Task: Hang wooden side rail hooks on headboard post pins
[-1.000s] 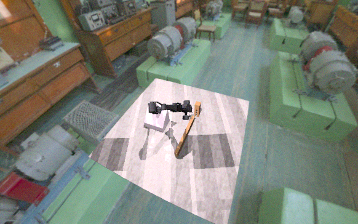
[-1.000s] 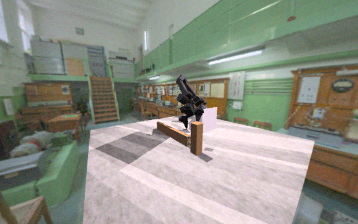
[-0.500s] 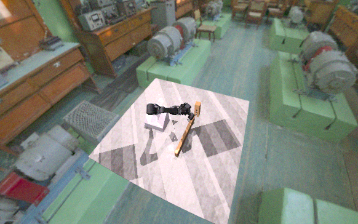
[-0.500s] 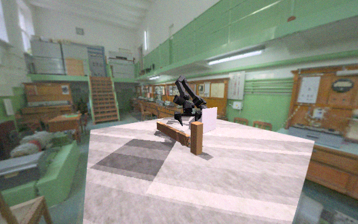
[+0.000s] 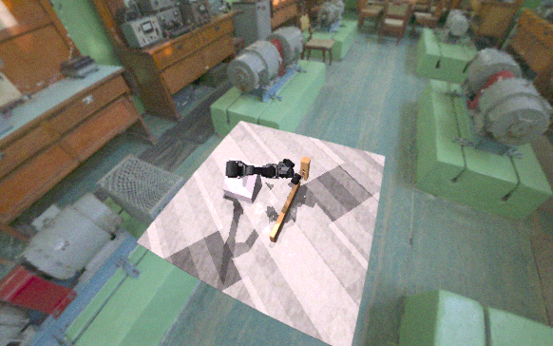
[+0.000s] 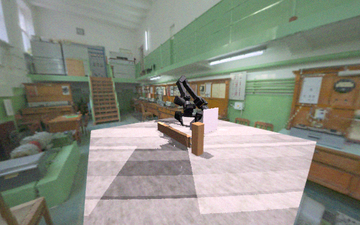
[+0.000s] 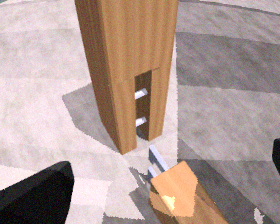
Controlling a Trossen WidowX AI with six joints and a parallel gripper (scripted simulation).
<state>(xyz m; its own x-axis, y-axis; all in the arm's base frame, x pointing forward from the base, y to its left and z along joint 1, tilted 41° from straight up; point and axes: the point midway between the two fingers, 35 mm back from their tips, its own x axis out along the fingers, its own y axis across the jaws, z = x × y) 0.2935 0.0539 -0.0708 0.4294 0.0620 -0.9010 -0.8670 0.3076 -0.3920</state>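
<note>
My gripper tip is 9 cm to the right of the wooden headboard post, 5 cm above it and 3 cm short of it.
</note>
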